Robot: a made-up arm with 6 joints.
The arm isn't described. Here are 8 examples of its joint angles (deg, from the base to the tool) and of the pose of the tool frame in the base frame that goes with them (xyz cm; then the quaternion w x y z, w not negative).
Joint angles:
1: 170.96 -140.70 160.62 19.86 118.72 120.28
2: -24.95 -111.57 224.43 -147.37 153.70 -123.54
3: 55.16 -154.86 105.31 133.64 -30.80 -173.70
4: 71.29 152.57 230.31 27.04 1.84 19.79
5: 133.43 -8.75 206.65 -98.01 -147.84 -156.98
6: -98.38 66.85 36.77 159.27 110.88 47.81
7: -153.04 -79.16 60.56 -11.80 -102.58 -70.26
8: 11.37 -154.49 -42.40 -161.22 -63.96 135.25
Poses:
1: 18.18 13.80 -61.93 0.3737 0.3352 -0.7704 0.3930
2: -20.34 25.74 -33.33 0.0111 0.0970 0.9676 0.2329
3: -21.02 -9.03 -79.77 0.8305 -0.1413 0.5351 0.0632
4: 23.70 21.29 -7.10 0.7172 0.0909 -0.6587 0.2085
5: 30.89 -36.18 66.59 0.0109 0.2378 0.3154 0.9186
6: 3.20 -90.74 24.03 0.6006 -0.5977 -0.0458 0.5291
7: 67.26 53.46 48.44 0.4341 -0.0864 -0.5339 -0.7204
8: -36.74 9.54 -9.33 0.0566 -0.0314 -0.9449 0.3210
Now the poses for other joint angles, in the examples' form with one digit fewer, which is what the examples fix.
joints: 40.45 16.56 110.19 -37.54 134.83 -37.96
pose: 28.8 6.3 105.7 0.497 -0.444 0.746 -0.002
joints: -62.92 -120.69 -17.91 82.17 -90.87 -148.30
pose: -37.3 67.7 10.4 0.057 0.295 -0.941 -0.156
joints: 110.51 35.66 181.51 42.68 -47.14 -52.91
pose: 11.9 5.0 71.2 0.306 0.827 -0.200 0.426
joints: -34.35 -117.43 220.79 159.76 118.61 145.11
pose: -7.3 24.9 -23.5 0.226 0.474 0.819 -0.229
